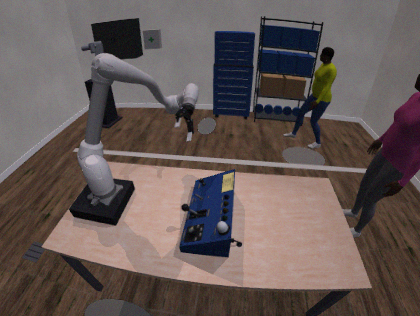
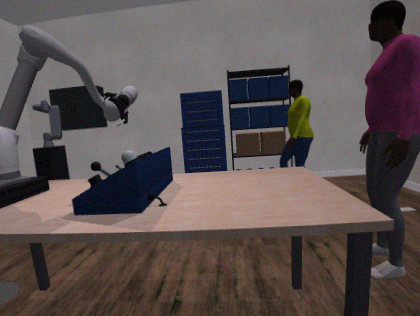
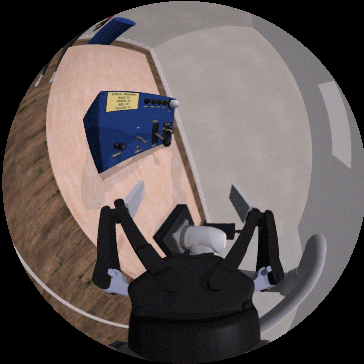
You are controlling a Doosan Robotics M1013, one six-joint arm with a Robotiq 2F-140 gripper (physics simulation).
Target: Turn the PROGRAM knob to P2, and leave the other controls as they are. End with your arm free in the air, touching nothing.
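Pixels of known places: gripper, between the fingertips: (image 1: 183, 134) (image 2: 111, 113) (image 3: 187, 189); arm's base, origin of its link: (image 1: 105, 193) (image 2: 3, 183) (image 3: 182, 236).
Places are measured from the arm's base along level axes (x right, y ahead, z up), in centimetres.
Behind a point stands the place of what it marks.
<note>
The blue control panel (image 1: 212, 196) {x -14.7, y 67.5, z 4.9 cm} (image 2: 156, 172) {x -8.0, y 80.6, z 2.4 cm} (image 3: 116, 126) {x -26.1, y 64.9, z 4.6 cm} stands on the table with a sloped face. A black knob (image 1: 202, 182) {x -24.6, y 58.2, z 4.5 cm} (image 3: 120, 146) {x -26.5, y 57.0, z 5.7 cm} sits near one corner of the face; its lettering and pointer are too small to read, so I cannot confirm that it is the PROGRAM knob or tell its setting. A short toggle (image 1: 198, 196) {x -13.4, y 59.5, z 3.8 cm} (image 3: 141, 139) {x -14.2, y 59.2, z 4.0 cm} is beside it. A slotted lever with a black ball (image 1: 185, 207) {x 0.0, y 57.1, z 8.3 cm} (image 2: 95, 166) {x 0.6, y 57.5, z 7.1 cm} and a white ball (image 1: 222, 227) {x 9.8, y 79.4, z 13.0 cm} (image 2: 129, 156) {x 10.2, y 80.3, z 11.8 cm} (image 3: 173, 103) {x 6.1, y 77.7, z 11.9 cm} are farther along. My gripper (image 1: 183, 130) {x -34.1, y 43.5, z 30.6 cm} (image 2: 122, 121) (image 3: 187, 189) {x -34.1, y 43.5, z 30.6 cm} is open and empty, high in the air, away from the panel.
The table (image 1: 295, 225) {x -16.2, y 118.3, z -7.6 cm} (image 2: 250, 200) {x -2.0, y 119.9, z -7.6 cm} (image 3: 70, 100) {x -43.2, y 86.6, z -7.7 cm} carries the panel and the arm's black base (image 1: 95, 212) {x 15.7, y 4.2, z 0.0 cm}. A crank (image 1: 236, 243) {x 4.1, y 86.5, z -7.4 cm} (image 2: 159, 200) {x 4.6, y 87.2, z -5.4 cm} sticks out of the panel's side. A person in pink (image 1: 400, 125) (image 2: 395, 85) stands by the table; another in yellow (image 1: 325, 82) (image 2: 300, 116) stands farther back.
</note>
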